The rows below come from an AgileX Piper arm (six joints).
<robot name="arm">
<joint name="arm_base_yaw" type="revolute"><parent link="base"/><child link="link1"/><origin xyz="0 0 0.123"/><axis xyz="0 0 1"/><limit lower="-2.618" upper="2.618"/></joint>
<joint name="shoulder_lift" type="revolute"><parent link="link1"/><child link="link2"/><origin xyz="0 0 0"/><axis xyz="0 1 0"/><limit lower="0" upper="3.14"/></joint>
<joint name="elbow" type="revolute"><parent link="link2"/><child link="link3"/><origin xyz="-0.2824 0 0.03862"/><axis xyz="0 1 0"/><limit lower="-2.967" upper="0"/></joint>
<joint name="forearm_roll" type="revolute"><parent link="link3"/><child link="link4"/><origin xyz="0.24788 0 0.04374"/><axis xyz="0.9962 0 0.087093"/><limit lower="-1.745" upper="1.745"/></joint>
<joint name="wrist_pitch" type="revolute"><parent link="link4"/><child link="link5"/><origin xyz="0 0 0"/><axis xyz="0 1 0"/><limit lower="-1.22" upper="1.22"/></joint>
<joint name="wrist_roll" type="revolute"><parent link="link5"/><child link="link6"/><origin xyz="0.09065 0 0.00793"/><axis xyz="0.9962 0 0.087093"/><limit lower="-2.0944" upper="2.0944"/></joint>
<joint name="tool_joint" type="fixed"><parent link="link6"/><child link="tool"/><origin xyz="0 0 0" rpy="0 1.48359 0"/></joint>
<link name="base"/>
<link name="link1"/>
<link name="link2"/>
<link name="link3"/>
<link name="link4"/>
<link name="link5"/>
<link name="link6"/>
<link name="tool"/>
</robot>
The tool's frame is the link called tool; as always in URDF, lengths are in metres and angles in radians.
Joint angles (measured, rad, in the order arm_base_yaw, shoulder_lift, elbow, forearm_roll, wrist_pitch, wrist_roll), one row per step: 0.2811 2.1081 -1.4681 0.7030 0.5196 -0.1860; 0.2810 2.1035 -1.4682 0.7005 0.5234 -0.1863; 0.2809 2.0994 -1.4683 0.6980 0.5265 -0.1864; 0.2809 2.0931 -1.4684 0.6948 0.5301 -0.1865; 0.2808 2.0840 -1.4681 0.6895 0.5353 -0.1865; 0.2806 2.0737 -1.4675 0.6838 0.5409 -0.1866; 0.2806 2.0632 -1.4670 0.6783 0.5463 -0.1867; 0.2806 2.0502 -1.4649 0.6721 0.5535 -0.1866; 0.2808 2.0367 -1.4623 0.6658 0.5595 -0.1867; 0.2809 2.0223 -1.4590 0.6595 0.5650 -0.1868; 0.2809 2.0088 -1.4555 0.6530 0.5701 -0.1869; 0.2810 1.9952 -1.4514 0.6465 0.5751 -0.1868; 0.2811 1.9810 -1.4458 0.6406 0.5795 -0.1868; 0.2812 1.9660 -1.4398 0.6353 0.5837 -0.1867; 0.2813 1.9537 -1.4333 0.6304 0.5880 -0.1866; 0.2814 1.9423 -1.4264 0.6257 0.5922 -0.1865; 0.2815 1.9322 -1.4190 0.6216 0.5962 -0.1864; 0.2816 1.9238 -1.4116 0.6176 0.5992 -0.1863
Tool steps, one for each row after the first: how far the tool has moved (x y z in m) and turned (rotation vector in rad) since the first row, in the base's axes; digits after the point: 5 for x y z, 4 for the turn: -0.00047 -0.00007 0.00194 -0.0004 -0.0021 0.0035; -0.00086 -0.00016 0.00367 -0.0010 -0.0042 0.0065; -0.00142 -0.00025 0.00635 -0.0016 -0.0082 0.0102; -0.00232 -0.00048 0.01008 -0.0030 -0.0136 0.0157; -0.00338 -0.00080 0.01423 -0.0046 -0.0197 0.0215; -0.00448 -0.00106 0.01849 -0.0061 -0.0261 0.0272; -0.00619 -0.00142 0.02332 -0.0077 -0.0321 0.0341; -0.00799 -0.00180 0.02824 -0.0097 -0.0391 0.0406; -0.00997 -0.00230 0.03334 -0.0117 -0.0468 0.0467; -0.01191 -0.00288 0.03796 -0.0144 -0.0537 0.0525; -0.01402 -0.00346 0.04242 -0.0171 -0.0602 0.0582; -0.01640 -0.00414 0.04670 -0.0197 -0.0662 0.0633; -0.01893 -0.00485 0.05120 -0.0217 -0.0726 0.0678; -0.02135 -0.00551 0.05435 -0.0242 -0.0756 0.0723; -0.02376 -0.00617 0.05697 -0.0269 -0.0775 0.0766; -0.02613 -0.00680 0.05888 -0.0295 -0.0777 0.0805; -0.02827 -0.00741 0.06009 -0.0325 -0.0770 0.0839
